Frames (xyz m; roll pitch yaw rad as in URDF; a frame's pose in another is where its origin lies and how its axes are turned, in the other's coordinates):
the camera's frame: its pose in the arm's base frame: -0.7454 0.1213 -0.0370 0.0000 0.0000 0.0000
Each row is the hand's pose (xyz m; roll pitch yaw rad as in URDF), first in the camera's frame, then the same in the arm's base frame.
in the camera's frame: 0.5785 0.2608 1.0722 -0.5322 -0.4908 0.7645
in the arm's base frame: -0.1669 0.3821 1.0352 -0.5322 -0.4908 0.7645
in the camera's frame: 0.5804 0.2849 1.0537 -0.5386 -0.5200 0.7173
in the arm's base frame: -0.1650 0.4062 1.0167 -0.5386 -0.5200 0.7173
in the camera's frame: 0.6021 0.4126 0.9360 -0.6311 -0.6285 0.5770
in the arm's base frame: -0.1433 0.5339 0.8990 -0.6311 -0.6285 0.5770
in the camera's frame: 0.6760 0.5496 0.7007 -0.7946 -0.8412 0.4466
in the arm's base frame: -0.0694 0.6709 0.6637 -0.7946 -0.8412 0.4466
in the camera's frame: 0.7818 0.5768 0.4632 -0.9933 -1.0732 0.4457
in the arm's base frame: 0.0364 0.6981 0.4262 -0.9933 -1.0732 0.4457
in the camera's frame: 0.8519 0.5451 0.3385 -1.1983 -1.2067 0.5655
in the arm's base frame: 0.1065 0.6664 0.3015 -1.1983 -1.2067 0.5655
